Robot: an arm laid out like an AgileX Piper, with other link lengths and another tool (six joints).
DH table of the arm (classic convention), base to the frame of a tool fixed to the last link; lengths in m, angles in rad. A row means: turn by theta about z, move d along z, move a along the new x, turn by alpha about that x. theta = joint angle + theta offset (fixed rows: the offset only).
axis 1: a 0; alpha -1.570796; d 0.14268; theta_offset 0
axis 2: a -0.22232; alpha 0; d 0; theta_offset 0.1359
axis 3: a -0.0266; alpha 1.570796; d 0; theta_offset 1.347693
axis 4: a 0; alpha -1.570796; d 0.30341; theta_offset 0
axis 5: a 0; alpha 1.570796; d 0; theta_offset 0
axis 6: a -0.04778; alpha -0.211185; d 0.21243; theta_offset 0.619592
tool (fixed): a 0; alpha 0; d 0.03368; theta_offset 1.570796
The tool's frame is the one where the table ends.
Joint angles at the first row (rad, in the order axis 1, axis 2, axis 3, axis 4, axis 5, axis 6):
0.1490, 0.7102, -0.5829, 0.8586, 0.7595, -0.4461
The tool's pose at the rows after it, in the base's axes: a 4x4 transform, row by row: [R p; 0 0 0 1], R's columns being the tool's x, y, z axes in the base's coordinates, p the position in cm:
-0.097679, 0.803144, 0.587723, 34.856; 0.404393, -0.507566, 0.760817, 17.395; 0.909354, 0.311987, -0.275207, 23.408; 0, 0, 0, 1
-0.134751, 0.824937, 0.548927, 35.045; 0.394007, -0.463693, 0.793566, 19.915; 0.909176, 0.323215, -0.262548, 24.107; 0, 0, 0, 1
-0.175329, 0.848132, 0.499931, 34.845; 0.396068, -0.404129, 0.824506, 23.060; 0.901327, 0.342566, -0.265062, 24.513; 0, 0, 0, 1
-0.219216, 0.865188, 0.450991, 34.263; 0.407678, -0.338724, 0.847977, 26.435; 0.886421, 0.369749, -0.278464, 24.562; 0, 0, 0, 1
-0.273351, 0.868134, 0.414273, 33.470; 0.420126, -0.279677, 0.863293, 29.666; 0.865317, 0.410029, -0.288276, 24.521; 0, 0, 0, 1
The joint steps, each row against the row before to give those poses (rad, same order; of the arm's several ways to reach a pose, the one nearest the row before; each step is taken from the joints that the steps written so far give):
0.0470, 0.0591, -0.0398, 0.0465, -0.0190, -0.0462
0.0715, 0.0649, -0.0480, 0.0209, -0.0332, -0.0258
0.0973, 0.0702, -0.0539, -0.0128, -0.0427, -0.0030
0.1104, 0.0687, -0.0506, -0.0432, -0.0536, 0.0185
0.1114, 0.0603, -0.0390, -0.0567, -0.0708, 0.0240

